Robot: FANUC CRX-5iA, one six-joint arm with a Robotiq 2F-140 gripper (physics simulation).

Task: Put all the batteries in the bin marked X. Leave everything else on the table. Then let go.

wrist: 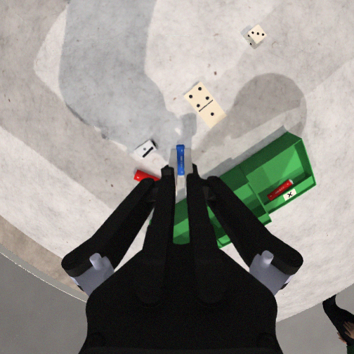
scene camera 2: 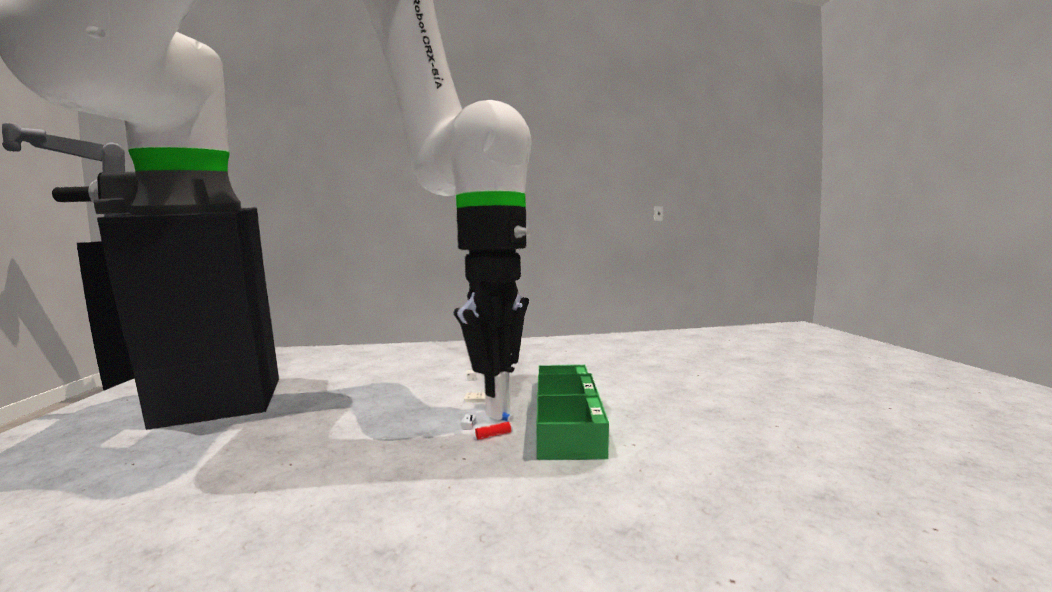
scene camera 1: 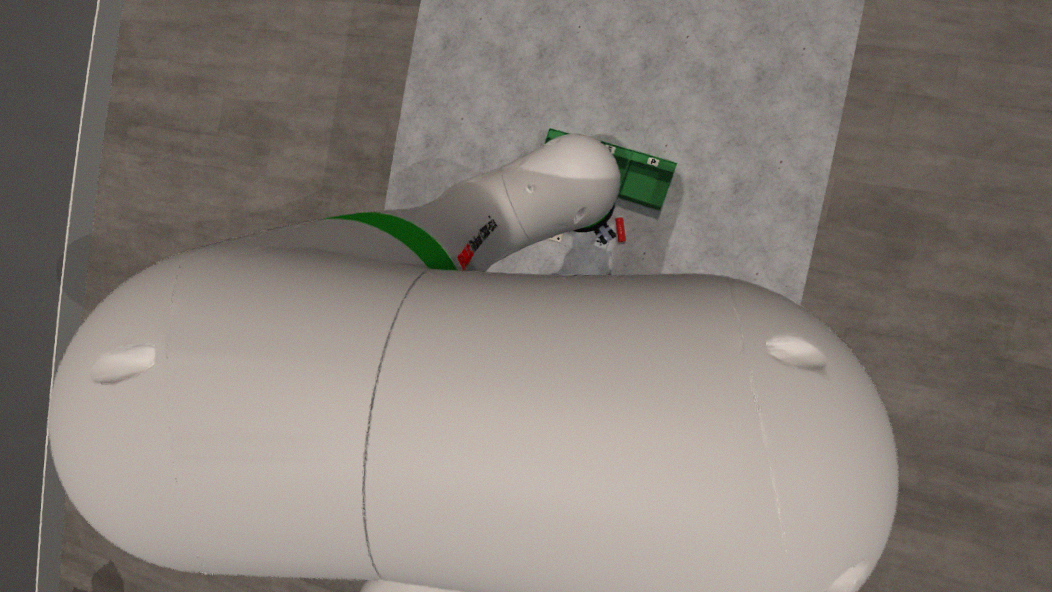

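Seen in the pictures: gripper, fingertip midpoint: (scene camera 2: 498,414); arm's base at its link origin: (scene camera 2: 188,211).
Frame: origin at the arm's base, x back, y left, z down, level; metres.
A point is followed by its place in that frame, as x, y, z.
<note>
My gripper (scene camera 2: 498,410) @[-0.455, -0.134, 0.316] (wrist: 180,157) points straight down with its fingertips at table height, shut on a blue battery (scene camera 2: 506,417) @[-0.464, -0.153, 0.312] (wrist: 180,156). In scene camera 1 the arm hides most of the gripper. A red battery (scene camera 1: 620,229) @[-0.440, -0.185, 0.306] (scene camera 2: 492,430) @[-0.438, -0.192, 0.309] (wrist: 144,175) lies on the table beside the fingers, partly hidden by them in the wrist view. The bin marked X (wrist: 282,162) is the right-hand compartment of the green three-part box in the wrist view. Another red battery (wrist: 280,190) lies inside it, near the X label (wrist: 290,195).
The green box (scene camera 1: 647,184) @[-0.528, -0.231, 0.313] (scene camera 2: 572,440) @[-0.520, -0.269, 0.295] stands close beside the gripper. A small white block with a black bar (scene camera 2: 467,421) @[-0.409, -0.157, 0.309] (wrist: 146,149) lies near the fingers. A cream domino (scene camera 2: 474,396) @[-0.429, -0.064, 0.313] (wrist: 205,104) and a cream die (scene camera 2: 471,376) @[-0.434, 0.027, 0.311] (wrist: 256,34) lie farther off.
</note>
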